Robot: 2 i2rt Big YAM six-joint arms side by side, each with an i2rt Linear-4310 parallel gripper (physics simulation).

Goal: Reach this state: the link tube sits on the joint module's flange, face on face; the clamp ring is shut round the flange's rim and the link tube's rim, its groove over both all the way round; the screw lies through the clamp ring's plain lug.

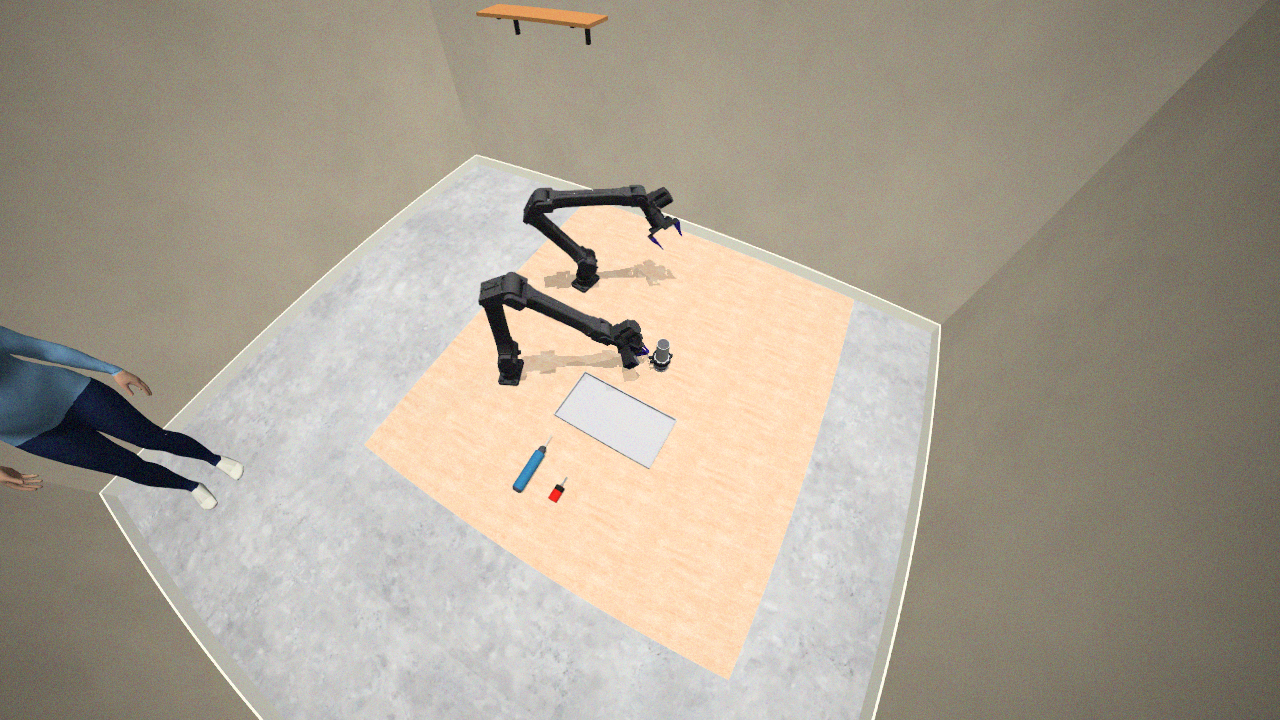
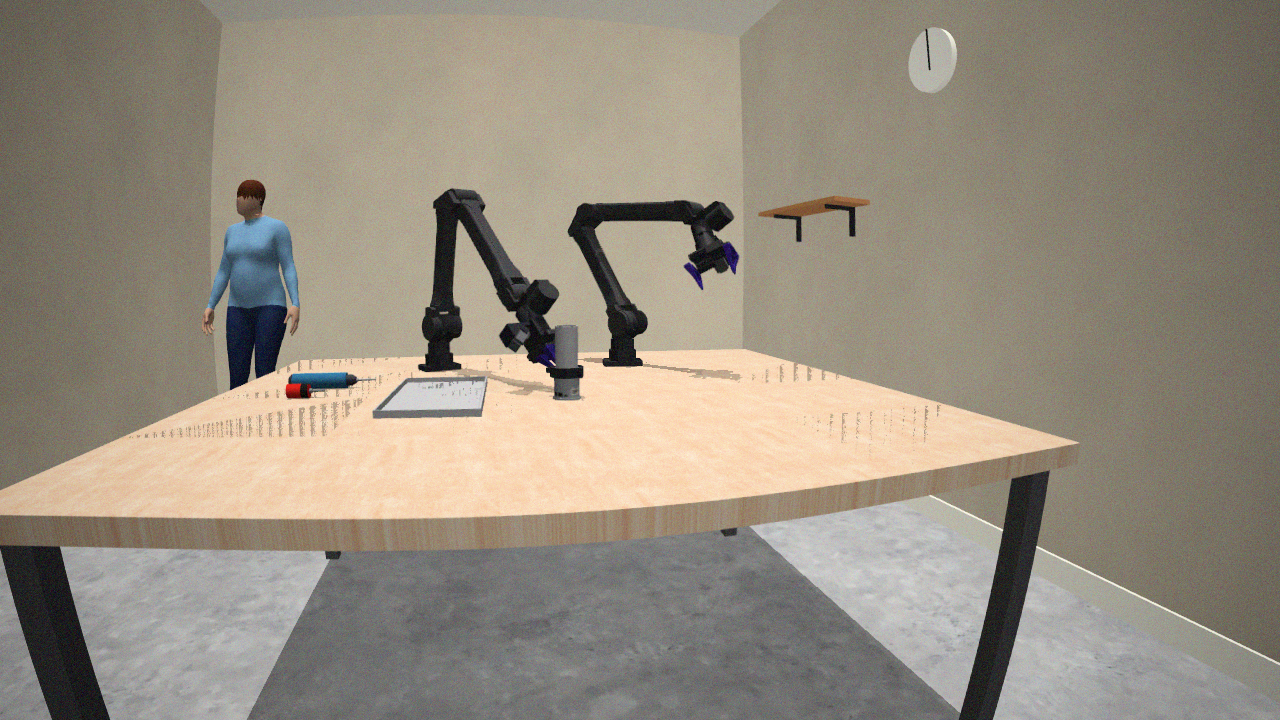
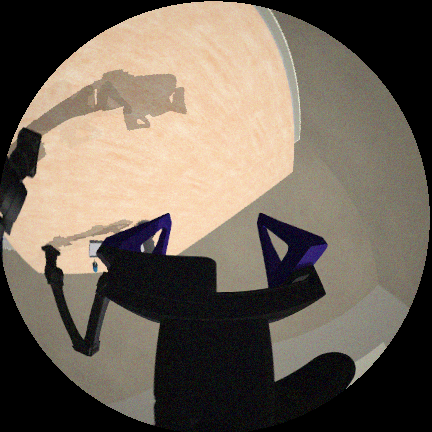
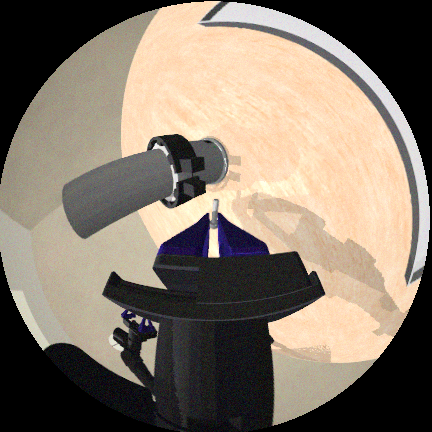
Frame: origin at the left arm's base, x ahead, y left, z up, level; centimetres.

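Where they show: left gripper, fingertip midpoint: (image 1: 672, 242) (image 2: 717, 281) (image 3: 213, 217); right gripper, fingertip midpoint: (image 1: 648, 352) (image 4: 213, 217); left arm's base, origin of the base link: (image 1: 585, 282) (image 2: 622, 364); right arm's base, origin of the base link: (image 1: 511, 372) (image 2: 439, 369) (image 3: 50, 249).
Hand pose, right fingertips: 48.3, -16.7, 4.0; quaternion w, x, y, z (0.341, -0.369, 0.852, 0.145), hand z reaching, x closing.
Note:
Things, the pixels of their top centre, and the offset from my right fingertips, as dx, dy, dz. "spot": a spot on its surface instead.
- grey joint module, middle of its top: (image 4: 164, 171) (image 2: 566, 369) +6.5, +0.1, +2.4
- grey link tube, middle of its top: (image 4: 74, 211) (image 2: 566, 325) (image 1: 663, 344) (image 3: 151, 255) +6.5, +0.1, +12.0
- black clamp ring, surface spot: (image 4: 185, 150) spot: +5.9, -3.5, +1.7
- small grey screw, middle of its top: (image 4: 209, 216) +0.3, -0.7, +0.9
- shallow tray, middle of its top: (image 2: 437, 390) (image 1: 615, 416) +5.9, -29.7, -2.4
- blue screwdriver, middle of its top: (image 2: 331, 372) (image 1: 532, 460) -6.4, -61.6, +0.1
- red-handled tool, middle of its top: (image 2: 305, 383) (image 1: 558, 487) +7.0, -63.0, -0.6
The grey joint module (image 2: 566, 389) (image 4: 211, 161) stands upright on the table. The grey link tube (image 1: 663, 345) (image 2: 566, 346) (image 4: 120, 192) stands on top, in line with it. The black clamp ring (image 2: 565, 371) (image 4: 185, 150) is round the joint between them; its two lugs face my right gripper with a small gap between them. I cannot tell how its groove sits all round. My right gripper (image 2: 551, 360) (image 4: 213, 217) is shut on the small grey screw (image 4: 215, 210), whose shank points past the fingertips, apart from the lugs. My left gripper (image 1: 671, 240) (image 2: 718, 279) (image 3: 213, 217) is open, high above the table.
A shallow tray (image 1: 615, 420) (image 2: 429, 413) lies near the joint module. A blue screwdriver (image 1: 529, 469) (image 2: 319, 380) and a red-handled tool (image 1: 556, 493) (image 2: 298, 391) lie beyond the tray. A person (image 1: 53, 385) (image 2: 256, 268) stands off the table.

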